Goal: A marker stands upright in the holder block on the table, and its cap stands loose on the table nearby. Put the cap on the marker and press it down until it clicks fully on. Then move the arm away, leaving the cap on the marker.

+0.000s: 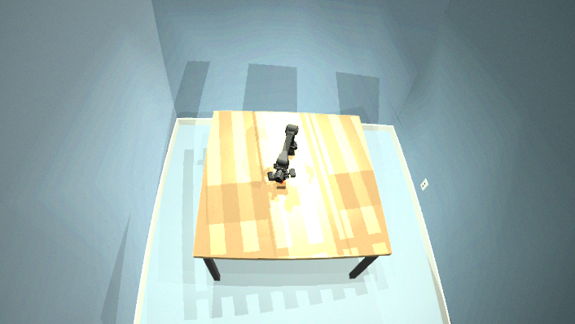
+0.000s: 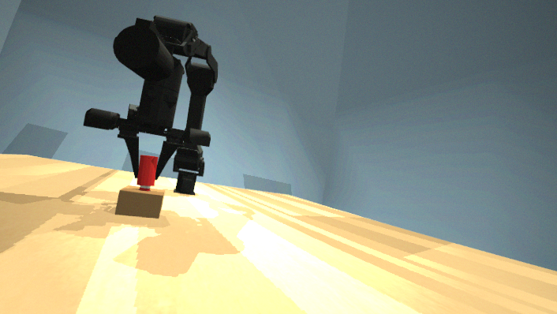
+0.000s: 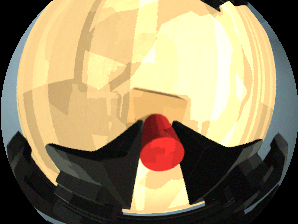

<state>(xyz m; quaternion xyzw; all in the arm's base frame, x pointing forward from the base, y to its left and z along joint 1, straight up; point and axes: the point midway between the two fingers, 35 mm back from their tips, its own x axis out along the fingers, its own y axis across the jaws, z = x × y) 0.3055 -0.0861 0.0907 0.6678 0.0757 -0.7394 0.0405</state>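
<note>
Right now my gripper tip is 1 cm short of the red cap and 2 cm below it. Also, from my gripper tip: brown holder block 1 cm ahead, 4 cm below.
</note>
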